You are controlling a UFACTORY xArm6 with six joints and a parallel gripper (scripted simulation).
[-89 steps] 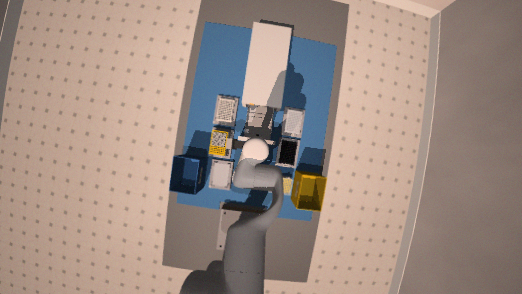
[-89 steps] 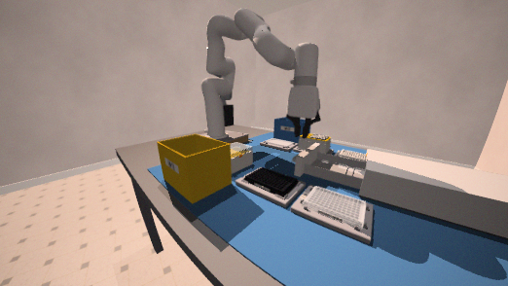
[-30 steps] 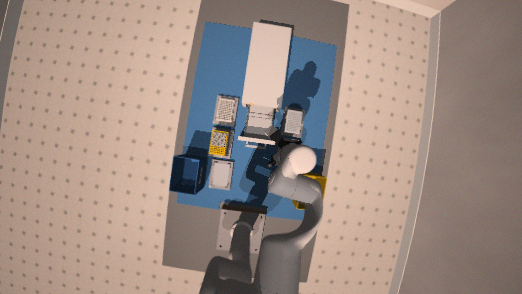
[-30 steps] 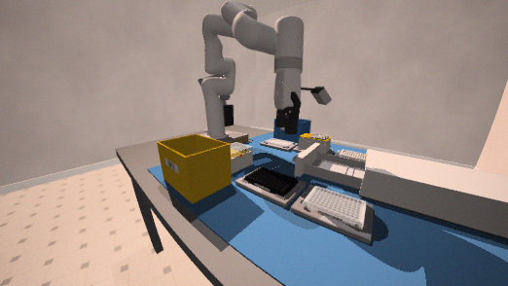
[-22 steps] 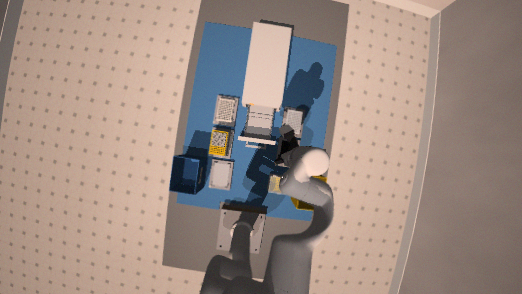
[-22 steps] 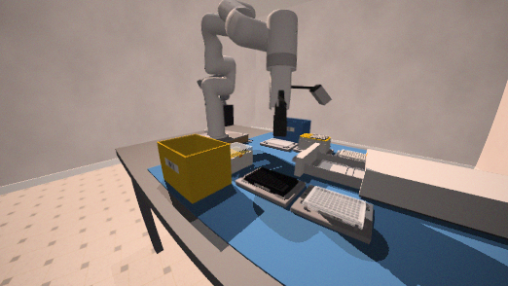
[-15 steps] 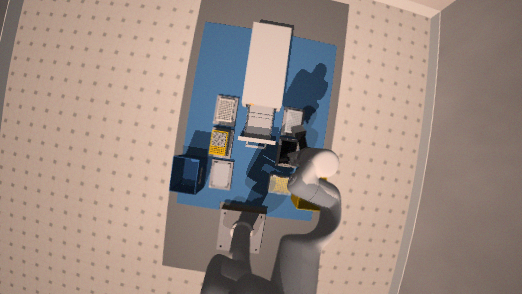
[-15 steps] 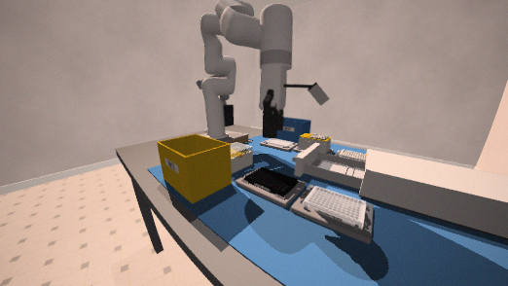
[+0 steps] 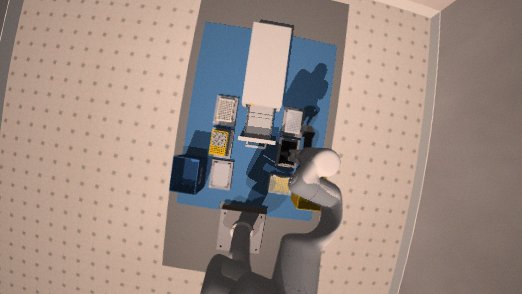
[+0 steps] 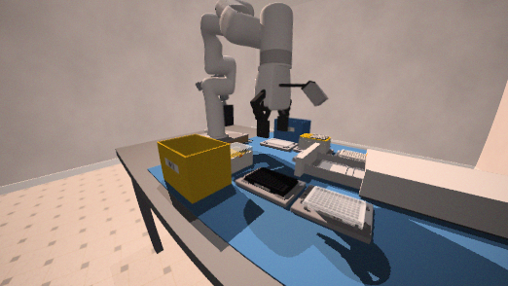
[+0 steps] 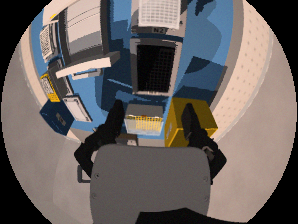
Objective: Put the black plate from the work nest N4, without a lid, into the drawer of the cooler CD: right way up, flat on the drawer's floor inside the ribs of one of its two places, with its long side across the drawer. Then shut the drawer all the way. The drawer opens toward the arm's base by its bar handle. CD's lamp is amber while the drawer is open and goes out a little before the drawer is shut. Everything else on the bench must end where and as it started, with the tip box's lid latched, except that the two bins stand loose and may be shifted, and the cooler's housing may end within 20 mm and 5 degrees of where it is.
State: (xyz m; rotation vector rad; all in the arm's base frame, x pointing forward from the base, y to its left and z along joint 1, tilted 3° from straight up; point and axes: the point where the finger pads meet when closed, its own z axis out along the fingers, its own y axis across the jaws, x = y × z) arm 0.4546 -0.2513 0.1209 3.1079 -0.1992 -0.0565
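Right now the black plate is 140 mm below my hand. Also, from my hand: cooler CD 310 mm ahead, 150 mm to the left, 130 mm below; then yellow bin 200 mm behind, 120 mm below, 100 mm to the right; then drawer 180 mm ahead, 160 mm to the left, 140 mm below.
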